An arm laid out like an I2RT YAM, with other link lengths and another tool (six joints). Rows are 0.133 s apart.
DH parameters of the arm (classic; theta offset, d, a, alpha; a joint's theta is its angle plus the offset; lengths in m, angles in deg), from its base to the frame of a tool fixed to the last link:
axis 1: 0 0.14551 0.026 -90
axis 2: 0 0 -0.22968 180
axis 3: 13.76 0 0.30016 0
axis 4: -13.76 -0.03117 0.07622 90
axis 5: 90 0.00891 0 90
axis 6: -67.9 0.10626 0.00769 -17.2
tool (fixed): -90 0.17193 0 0
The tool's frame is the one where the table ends.
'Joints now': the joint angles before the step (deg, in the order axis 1, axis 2, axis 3, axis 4, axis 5, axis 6). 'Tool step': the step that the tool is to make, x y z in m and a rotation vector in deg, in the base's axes. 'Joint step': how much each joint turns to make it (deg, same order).
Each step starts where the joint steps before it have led.
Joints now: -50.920, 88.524, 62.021, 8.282, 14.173, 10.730
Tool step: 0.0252, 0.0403, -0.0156, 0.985, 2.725, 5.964
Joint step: 3.665, -4.116, -5.016, -1.133, -1.706, -2.150
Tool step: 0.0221, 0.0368, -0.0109, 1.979, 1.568, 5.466
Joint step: 3.045, -3.371, -2.546, -3.208, -2.348, -0.657
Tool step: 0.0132, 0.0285, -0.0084, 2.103, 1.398, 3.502
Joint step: 2.422, -2.185, -0.869, -3.789, -1.224, 0.099
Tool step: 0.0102, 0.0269, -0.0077, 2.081, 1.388, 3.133
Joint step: 2.240, -1.865, -0.487, -3.817, -1.100, 0.210
